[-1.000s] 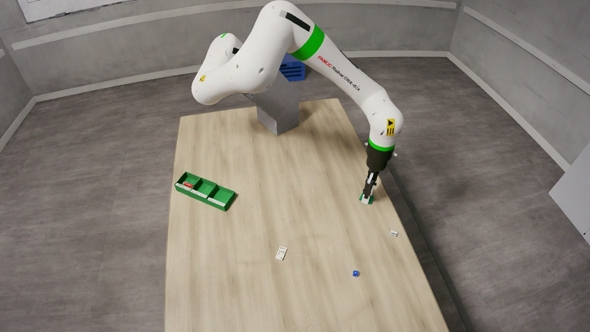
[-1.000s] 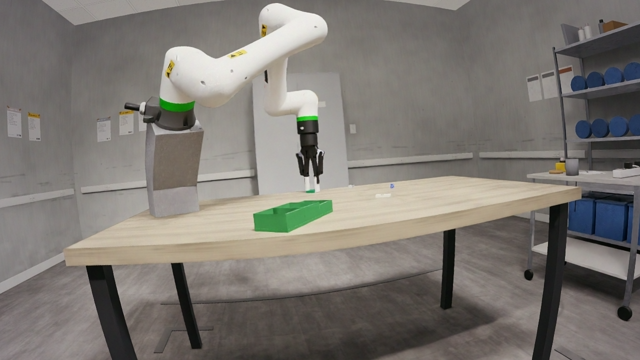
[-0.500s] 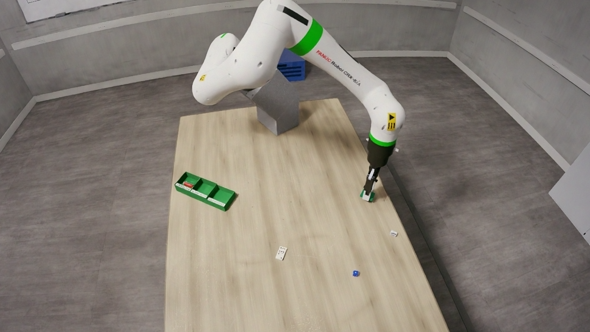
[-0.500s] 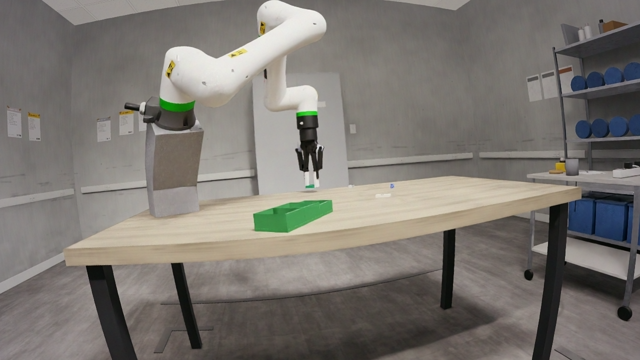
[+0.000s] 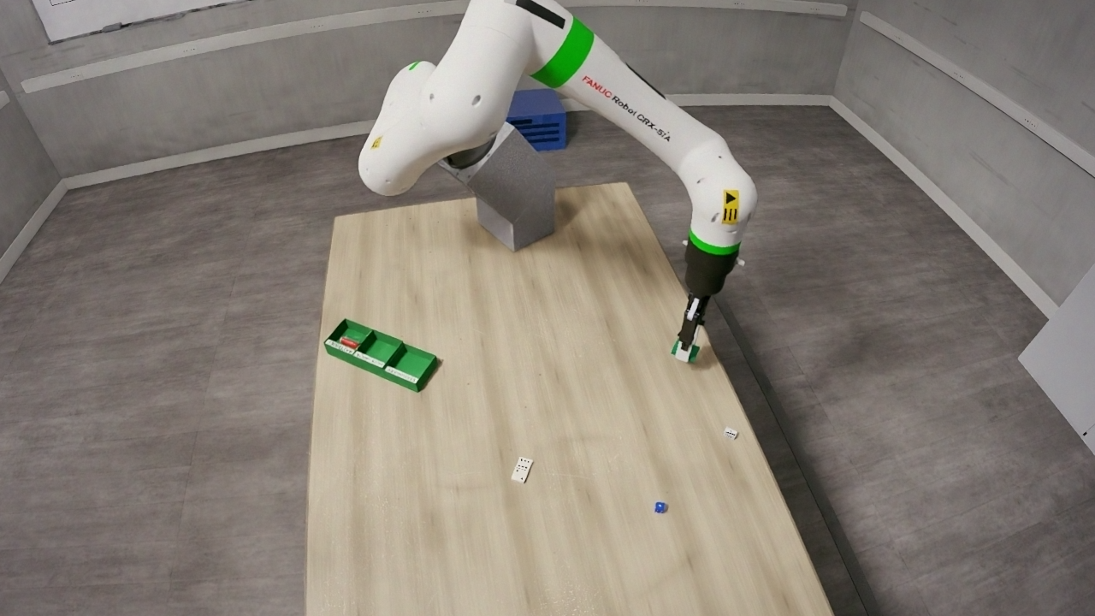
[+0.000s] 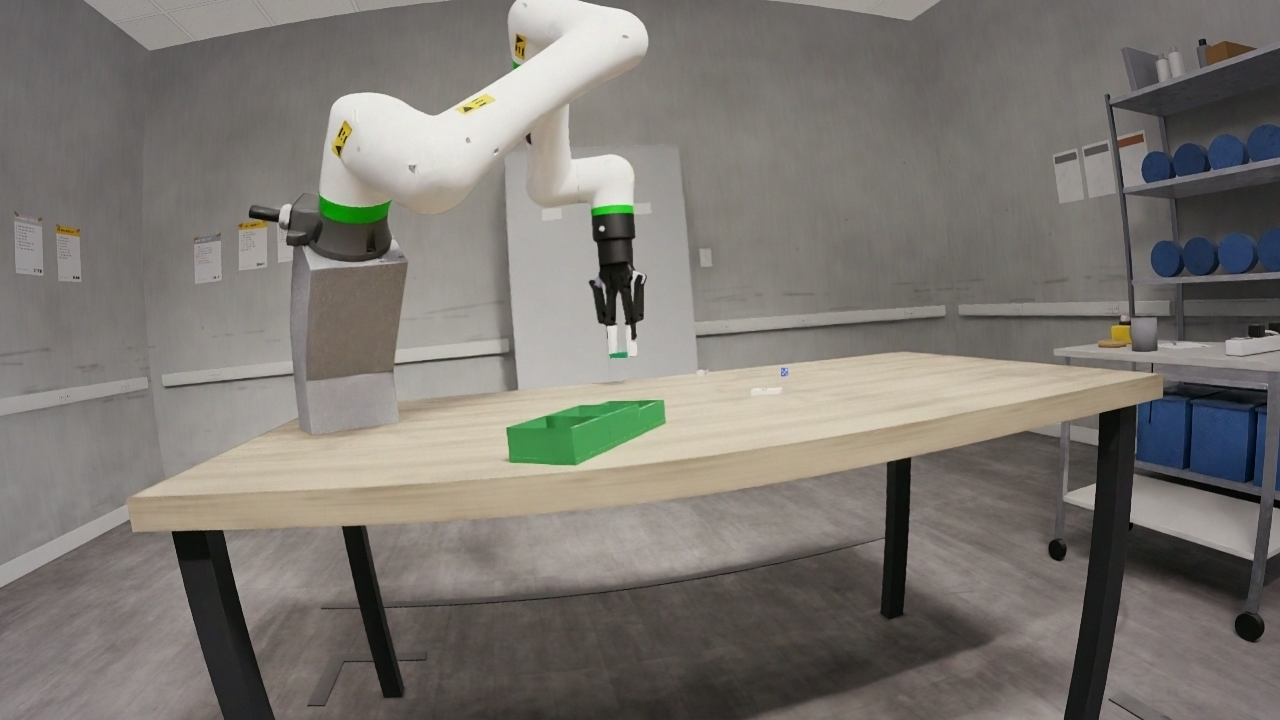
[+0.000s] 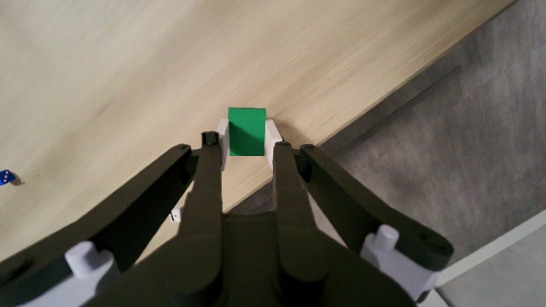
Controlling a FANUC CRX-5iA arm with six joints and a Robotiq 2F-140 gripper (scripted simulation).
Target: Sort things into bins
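The green three-compartment bin lies 630 mm to the right of my hand, 200 mm behind it and 70 mm below it. From my hand the other things lie so: flat green block: 30 mm below; then white domino: 390 mm to the right, 150 mm ahead, 90 mm below; then blue die: 290 mm ahead, 170 mm to the right, 80 mm below.
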